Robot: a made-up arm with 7 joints. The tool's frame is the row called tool. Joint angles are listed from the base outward.
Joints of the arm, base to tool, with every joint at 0 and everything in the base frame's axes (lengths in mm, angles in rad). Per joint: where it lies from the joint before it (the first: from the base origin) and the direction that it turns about. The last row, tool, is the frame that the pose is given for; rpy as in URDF.
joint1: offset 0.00 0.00 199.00 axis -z
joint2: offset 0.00 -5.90 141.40 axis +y
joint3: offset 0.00 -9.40 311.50 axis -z
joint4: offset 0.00 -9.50 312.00 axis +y
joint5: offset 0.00 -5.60 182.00 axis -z
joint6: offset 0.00 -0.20 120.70 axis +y
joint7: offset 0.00 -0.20 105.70 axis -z
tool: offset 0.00 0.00 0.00 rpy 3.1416 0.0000 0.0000
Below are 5 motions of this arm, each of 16 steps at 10 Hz.
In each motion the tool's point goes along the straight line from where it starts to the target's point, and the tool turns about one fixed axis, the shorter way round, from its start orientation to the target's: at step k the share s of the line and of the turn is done. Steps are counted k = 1, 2, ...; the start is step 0. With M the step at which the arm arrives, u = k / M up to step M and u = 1 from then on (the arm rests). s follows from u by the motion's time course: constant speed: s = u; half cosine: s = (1 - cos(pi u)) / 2; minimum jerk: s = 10 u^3 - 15 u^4 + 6 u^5.
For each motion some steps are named. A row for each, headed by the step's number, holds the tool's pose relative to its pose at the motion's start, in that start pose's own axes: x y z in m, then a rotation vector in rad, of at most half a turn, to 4 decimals.
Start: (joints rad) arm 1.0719 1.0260 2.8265 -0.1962 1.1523 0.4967 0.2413
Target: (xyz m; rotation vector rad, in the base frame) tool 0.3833 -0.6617 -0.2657 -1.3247 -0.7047 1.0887
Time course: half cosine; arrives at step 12
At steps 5, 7, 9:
5: -0.0597 0.2939 0.2813 0.2998 -0.0358 0.1324
7: -0.1015 0.4991 0.4777 0.5092 -0.0609 0.2249
9: -0.1376 0.6769 0.6478 0.6906 -0.0825 0.3050

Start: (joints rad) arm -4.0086 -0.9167 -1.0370 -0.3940 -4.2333 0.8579 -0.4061
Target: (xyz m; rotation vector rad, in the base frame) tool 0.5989 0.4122 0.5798 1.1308 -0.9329 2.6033
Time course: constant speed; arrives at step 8
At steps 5, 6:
5: -0.0317 0.0380 0.3224 0.6194 0.3221 -0.3764
6: -0.0380 0.0456 0.3868 0.7433 0.3865 -0.4517

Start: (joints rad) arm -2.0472 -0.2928 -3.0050 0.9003 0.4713 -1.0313 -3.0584
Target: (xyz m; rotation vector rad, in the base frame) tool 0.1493 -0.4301 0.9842 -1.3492 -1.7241 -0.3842
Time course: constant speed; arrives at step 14
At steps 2, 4, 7, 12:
2: -0.0017 0.0003 0.0255 -0.0053 0.1082 -0.0531
4: -0.0034 0.0006 0.0510 -0.0107 0.2165 -0.1063
7: -0.0060 0.0011 0.0893 -0.0187 0.3788 -0.1860
12: -0.0103 0.0018 0.1531 -0.0320 0.6494 -0.3188

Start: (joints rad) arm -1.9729 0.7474 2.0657 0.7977 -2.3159 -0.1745 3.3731
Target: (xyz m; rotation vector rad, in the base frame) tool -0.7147 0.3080 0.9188 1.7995 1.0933 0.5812
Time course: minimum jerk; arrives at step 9
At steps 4, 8, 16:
4: 0.0228 0.2013 0.2594 0.0115 0.7008 -0.6652
8: 0.0567 0.5017 0.6463 0.0286 1.7463 -1.6575
16: 0.0574 0.5075 0.6538 0.0290 1.7666 -1.6768

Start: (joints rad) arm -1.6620 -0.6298 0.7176 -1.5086 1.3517 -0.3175 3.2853
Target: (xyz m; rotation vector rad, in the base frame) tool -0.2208 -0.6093 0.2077 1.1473 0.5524 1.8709
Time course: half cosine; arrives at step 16
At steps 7, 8, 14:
7: -0.0730 -0.1683 -0.0600 -0.1774 -0.1555 -0.0470
8: -0.0907 -0.2090 -0.0745 -0.2204 -0.1932 -0.0583
14: -0.1746 -0.4022 -0.1434 -0.4240 -0.3717 -0.1122

